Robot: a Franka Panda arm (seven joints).
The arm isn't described. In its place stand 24 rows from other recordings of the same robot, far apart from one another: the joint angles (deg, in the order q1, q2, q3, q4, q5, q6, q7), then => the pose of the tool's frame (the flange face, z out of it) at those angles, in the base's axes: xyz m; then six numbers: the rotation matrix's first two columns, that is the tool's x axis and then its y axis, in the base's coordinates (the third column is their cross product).
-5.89, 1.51, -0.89, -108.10, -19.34, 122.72, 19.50 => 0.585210, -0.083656, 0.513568, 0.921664, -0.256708, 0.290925, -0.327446, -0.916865, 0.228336
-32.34, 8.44, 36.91, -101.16, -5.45, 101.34, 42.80 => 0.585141, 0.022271, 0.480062, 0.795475, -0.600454, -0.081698, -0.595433, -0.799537, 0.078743
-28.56, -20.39, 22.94, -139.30, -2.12, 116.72, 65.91 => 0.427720, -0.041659, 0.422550, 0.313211, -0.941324, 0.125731, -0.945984, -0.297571, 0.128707
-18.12, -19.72, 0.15, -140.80, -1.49, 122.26, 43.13 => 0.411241, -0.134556, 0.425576, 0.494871, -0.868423, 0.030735, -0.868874, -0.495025, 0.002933
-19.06, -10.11, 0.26, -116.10, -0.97, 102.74, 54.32 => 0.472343, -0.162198, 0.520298, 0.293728, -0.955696, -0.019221, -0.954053, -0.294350, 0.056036
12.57, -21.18, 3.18, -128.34, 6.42, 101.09, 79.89 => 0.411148, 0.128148, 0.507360, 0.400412, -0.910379, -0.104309, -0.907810, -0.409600, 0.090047
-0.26, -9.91, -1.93, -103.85, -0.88, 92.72, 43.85 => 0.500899, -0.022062, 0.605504, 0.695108, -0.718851, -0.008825, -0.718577, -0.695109, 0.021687
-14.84, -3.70, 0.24, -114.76, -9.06, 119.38, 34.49 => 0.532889, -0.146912, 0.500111, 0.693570, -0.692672, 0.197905, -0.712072, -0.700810, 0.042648
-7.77, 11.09, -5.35, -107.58, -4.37, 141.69, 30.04 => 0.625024, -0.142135, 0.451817, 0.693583, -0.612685, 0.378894, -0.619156, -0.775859, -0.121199
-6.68, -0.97, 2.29, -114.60, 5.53, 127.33, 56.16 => 0.571470, -0.040704, 0.489027, 0.441053, -0.895625, 0.057693, -0.863838, -0.441078, -0.243381
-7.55, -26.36, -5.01, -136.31, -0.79, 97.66, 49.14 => 0.376228, -0.087230, 0.475286, 0.472099, -0.866974, -0.159618, -0.857486, -0.493638, 0.145048
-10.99, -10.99, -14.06, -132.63, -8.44, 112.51, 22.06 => 0.413632, -0.205398, 0.405613, 0.722785, -0.679973, -0.123361, -0.666655, -0.733080, 0.134777
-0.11, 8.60, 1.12, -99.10, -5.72, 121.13, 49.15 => 0.630234, 0.005855, 0.511543, 0.671024, -0.708029, 0.220049, -0.703214, -0.701818, -0.113762
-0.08, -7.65, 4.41, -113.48, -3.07, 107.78, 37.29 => 0.522021, 0.037138, 0.527779, 0.845889, -0.529543, 0.063695, -0.531969, -0.846264, 0.029096
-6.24, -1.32, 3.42, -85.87, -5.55, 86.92, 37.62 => 0.540775, -0.036991, 0.666658, 0.754728, -0.649480, 0.092531, -0.655050, -0.753796, 0.051968
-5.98, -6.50, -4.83, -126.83, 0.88, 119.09, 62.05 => 0.496076, -0.094539, 0.424532, 0.287775, -0.957212, -0.030512, -0.957542, -0.288158, 0.008896
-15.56, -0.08, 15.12, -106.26, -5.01, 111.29, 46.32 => 0.571038, -0.010233, 0.522830, 0.699838, -0.703898, 0.121469, -0.708687, -0.705504, -0.005235
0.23, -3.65, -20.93, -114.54, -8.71, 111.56, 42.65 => 0.500975, -0.203509, 0.485987, 0.499147, -0.862437, 0.083985, -0.865959, -0.492999, 0.084070
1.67, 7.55, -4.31, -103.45, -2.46, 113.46, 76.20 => 0.603162, -0.028757, 0.472000, 0.209090, -0.976133, 0.058702, -0.977023, -0.211063, -0.029629
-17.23, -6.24, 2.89, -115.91, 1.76, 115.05, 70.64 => 0.518695, -0.129893, 0.506188, 0.075372, -0.997116, 0.008882, -0.992486, -0.075877, -0.095989
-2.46, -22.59, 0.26, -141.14, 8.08, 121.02, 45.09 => 0.424210, -0.009734, 0.442674, 0.626400, -0.777275, -0.058877, -0.777784, -0.618223, -0.113372
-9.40, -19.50, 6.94, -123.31, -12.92, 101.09, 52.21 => 0.447578, -0.033782, 0.537570, 0.616314, -0.769373, 0.167994, -0.785464, -0.585240, 0.201348
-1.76, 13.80, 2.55, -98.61, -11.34, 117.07, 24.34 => 0.638834, -0.004131, 0.451600, 0.939860, -0.312333, 0.138243, -0.329448, -0.935787, 0.125567
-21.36, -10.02, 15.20, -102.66, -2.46, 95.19, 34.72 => 0.505869, -0.047778, 0.617225, 0.754966, -0.650649, 0.081742, -0.655145, -0.753787, 0.050902
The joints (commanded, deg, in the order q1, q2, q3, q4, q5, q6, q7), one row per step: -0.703 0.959 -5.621 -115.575 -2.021 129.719 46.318; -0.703 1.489 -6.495 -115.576 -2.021 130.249 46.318; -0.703 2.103 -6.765 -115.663 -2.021 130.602 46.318; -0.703 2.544 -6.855 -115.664 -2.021 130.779 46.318; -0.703 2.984 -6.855 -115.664 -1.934 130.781 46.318; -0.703 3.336 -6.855 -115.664 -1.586 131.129 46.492; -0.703 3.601 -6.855 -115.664 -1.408 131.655 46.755; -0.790 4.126 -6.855 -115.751 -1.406 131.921 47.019; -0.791 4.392 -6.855 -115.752 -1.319 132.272 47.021; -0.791 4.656 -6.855 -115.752 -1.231 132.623 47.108; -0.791 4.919 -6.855 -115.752 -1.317 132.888 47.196; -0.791 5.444 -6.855 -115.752 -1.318 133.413 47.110; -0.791 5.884 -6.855 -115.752 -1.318 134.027 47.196; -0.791 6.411 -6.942 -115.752 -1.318 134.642 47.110; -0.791 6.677 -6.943 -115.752 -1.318 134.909 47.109; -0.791 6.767 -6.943 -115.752 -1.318 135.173 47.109
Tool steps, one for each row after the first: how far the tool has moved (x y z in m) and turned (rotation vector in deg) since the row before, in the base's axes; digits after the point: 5 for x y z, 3 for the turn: 0.00093 -0.00879 -0.00430 -0.066 0.004 -0.856; 0.00123 -0.00271 -0.00624 -0.029 0.350 -0.258; 0.00106 -0.00093 -0.00412 -0.018 0.266 -0.084; 0.00090 0.00002 -0.00445 0.081 0.428 -0.041; 0.00123 0.00009 -0.00291 0.302 -0.045 -0.326; 0.00130 0.00000 -0.00169 0.150 -0.292 -0.328; 0.00095 -0.00089 -0.00557 0.043 0.333 -0.339; 0.00100 -0.00003 -0.00206 0.036 -0.092 -0.036; 0.00099 -0.00002 -0.00203 0.054 -0.099 -0.119; 0.00084 -0.00007 -0.00219 -0.084 0.006 -0.035; 0.00166 -0.00008 -0.00438 -0.075 0.009 0.101; 0.00162 -0.00008 -0.00335 -0.050 -0.174 -0.065; 0.00160 -0.00096 -0.00425 -0.095 -0.078 0.017; 0.00079 -0.00005 -0.00224 -0.029 0.001 0.009; 0.00052 -0.00003 -0.00043 -0.031 -0.172 0.009
